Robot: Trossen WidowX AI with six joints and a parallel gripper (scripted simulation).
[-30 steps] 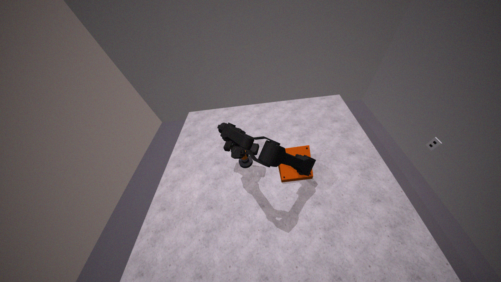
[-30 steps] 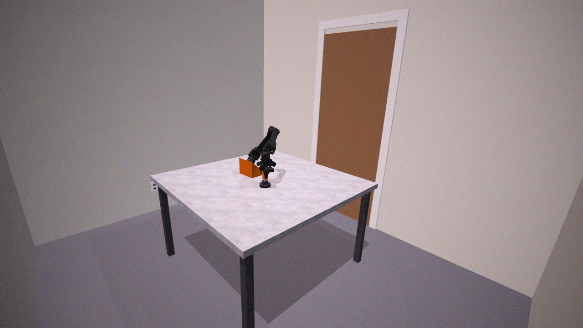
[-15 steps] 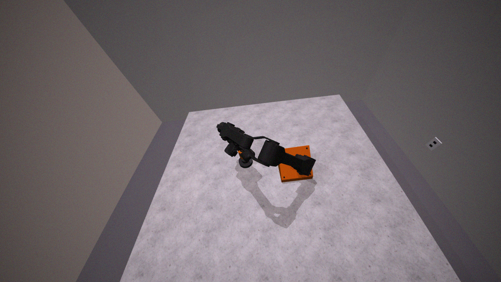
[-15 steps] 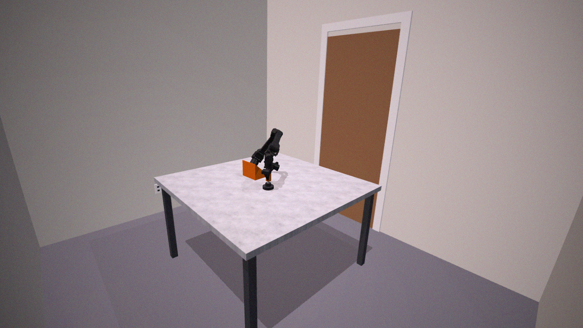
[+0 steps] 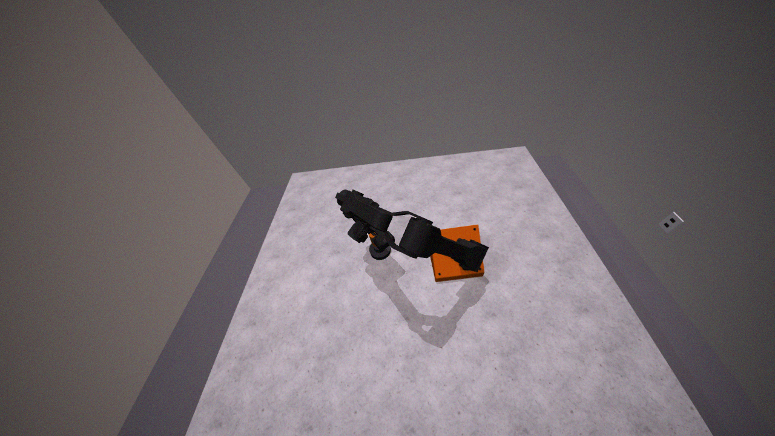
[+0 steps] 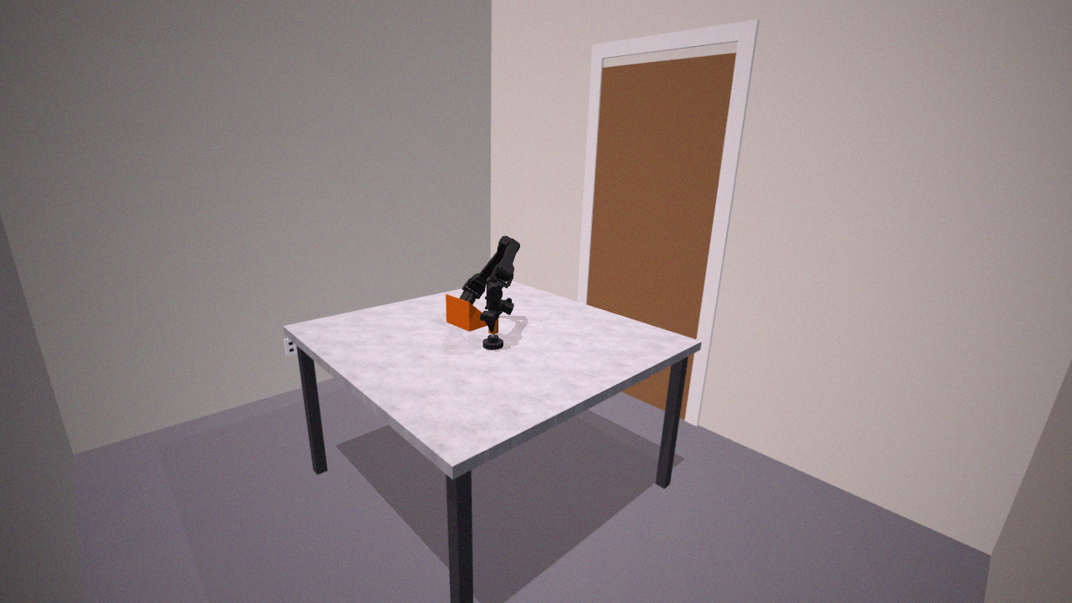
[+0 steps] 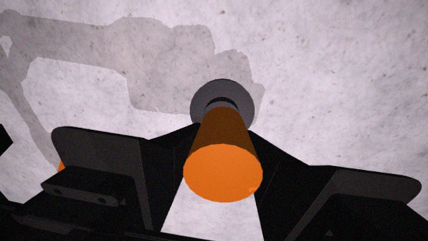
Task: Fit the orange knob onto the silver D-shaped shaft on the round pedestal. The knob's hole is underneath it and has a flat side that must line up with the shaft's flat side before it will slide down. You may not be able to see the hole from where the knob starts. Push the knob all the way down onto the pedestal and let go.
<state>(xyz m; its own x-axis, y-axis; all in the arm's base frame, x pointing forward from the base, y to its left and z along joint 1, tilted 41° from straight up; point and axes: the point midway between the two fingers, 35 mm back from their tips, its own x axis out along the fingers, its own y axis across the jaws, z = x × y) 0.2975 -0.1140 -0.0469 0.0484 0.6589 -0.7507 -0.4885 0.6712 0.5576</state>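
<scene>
My gripper tip is now 4 cm below the orange knob. Round my gripper tip: round pedestal: 4 cm below.
</scene>
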